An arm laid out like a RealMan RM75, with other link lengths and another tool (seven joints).
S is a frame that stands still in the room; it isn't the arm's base.
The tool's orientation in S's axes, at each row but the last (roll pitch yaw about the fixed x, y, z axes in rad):
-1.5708 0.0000 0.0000
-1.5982 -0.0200 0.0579
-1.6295 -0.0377 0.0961
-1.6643 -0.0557 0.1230
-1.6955 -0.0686 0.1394
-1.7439 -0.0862 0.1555
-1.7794 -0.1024 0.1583
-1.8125 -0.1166 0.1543
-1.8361 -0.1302 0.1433
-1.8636 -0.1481 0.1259
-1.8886 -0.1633 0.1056
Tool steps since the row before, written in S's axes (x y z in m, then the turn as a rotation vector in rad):
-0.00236 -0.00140 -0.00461 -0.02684 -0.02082 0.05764
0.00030 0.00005 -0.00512 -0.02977 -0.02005 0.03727
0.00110 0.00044 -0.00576 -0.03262 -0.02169 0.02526
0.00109 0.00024 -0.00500 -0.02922 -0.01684 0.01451
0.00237 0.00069 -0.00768 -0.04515 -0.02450 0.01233
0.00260 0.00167 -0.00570 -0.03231 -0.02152 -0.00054
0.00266 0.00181 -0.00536 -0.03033 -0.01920 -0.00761
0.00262 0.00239 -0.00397 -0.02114 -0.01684 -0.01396
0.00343 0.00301 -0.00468 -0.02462 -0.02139 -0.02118
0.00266 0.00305 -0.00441 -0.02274 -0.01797 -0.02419
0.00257 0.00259 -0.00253 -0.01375 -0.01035 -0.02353
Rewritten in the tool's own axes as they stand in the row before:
-0.00236 0.00461 -0.00140 -0.02684 -0.05764 -0.02082
0.00020 0.00512 0.00017 -0.03013 -0.03736 -0.01932
0.00092 0.00577 0.00067 -0.03357 -0.02542 -0.01999
0.00083 0.00502 0.00058 -0.03021 -0.01492 -0.01458
0.00191 0.00772 0.00133 -0.04716 -0.01324 -0.01979
0.00233 0.00562 0.00225 -0.03517 0.00034 -0.01644
0.00235 0.00522 0.00250 -0.03358 0.00704 -0.01300
0.00247 0.00369 0.00293 -0.02494 0.01402 -0.01034
0.00318 0.00430 0.00375 -0.02994 0.02146 -0.01246
0.00234 0.00383 0.00396 -0.02811 0.02372 -0.00849
0.00238 0.00209 0.00311 -0.01839 0.02254 -0.00190

